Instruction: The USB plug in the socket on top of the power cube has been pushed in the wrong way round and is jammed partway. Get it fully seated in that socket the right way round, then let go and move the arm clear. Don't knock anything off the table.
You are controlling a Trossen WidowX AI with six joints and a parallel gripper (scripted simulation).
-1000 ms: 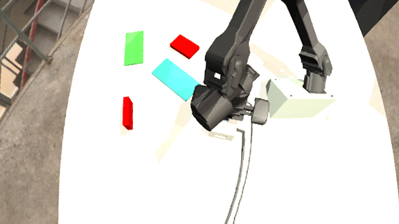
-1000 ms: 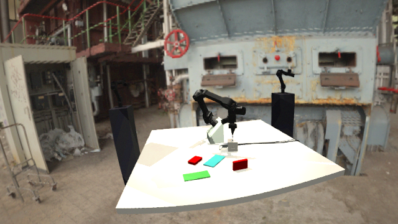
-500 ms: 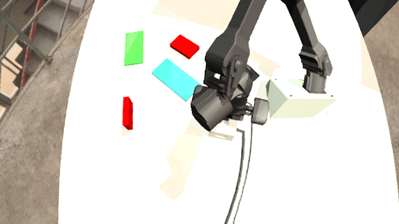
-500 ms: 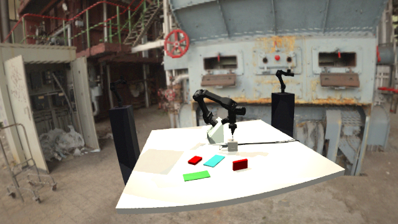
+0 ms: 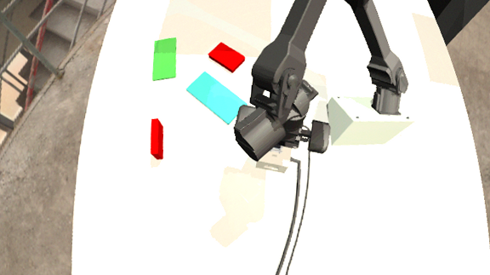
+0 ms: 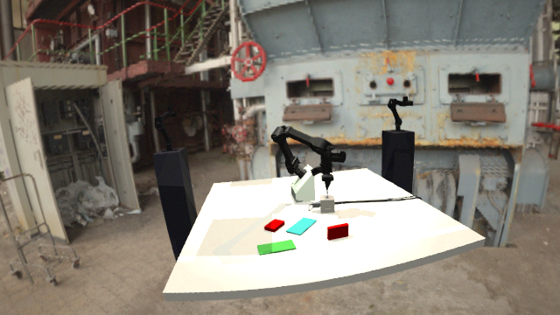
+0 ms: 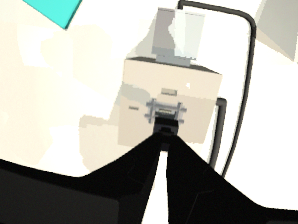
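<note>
Right now my gripper tip is 20 mm above the dark USB plug. Round my gripper tip: green flat block (320 mm ahead, 310 mm to the right, 120 mm below); cyan plate (150 mm ahead, 170 mm to the right, 120 mm below).
</note>
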